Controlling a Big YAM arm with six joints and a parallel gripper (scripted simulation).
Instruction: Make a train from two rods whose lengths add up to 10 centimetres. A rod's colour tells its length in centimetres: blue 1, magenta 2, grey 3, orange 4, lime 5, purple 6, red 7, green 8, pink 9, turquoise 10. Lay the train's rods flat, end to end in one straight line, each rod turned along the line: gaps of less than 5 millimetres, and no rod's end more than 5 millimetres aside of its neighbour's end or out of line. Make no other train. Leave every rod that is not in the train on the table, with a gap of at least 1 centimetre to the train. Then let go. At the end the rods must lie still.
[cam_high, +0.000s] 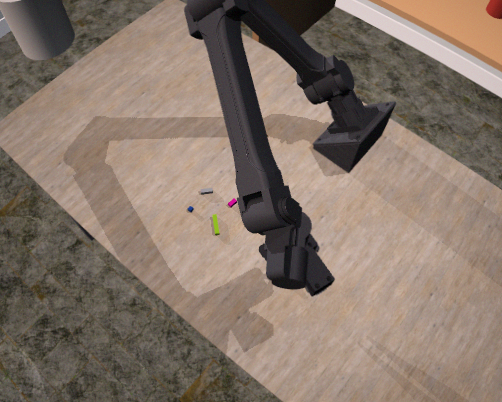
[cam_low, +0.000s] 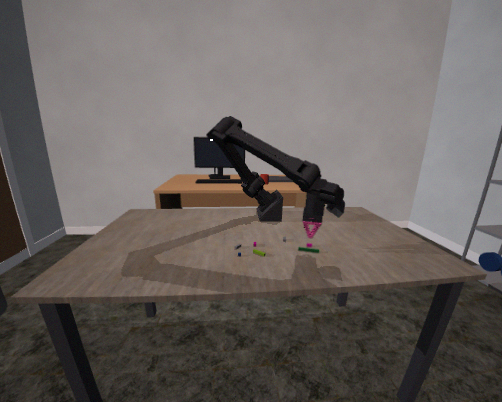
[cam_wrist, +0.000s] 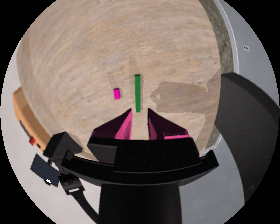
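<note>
Right now my hand is 70 mm above the green rod. From my hand the other things lie so: blue rod: 270 mm to the right, 70 mm below, 20 mm ahead; lime rod: 200 mm to the right, 70 mm below, 10 mm ahead.
</note>
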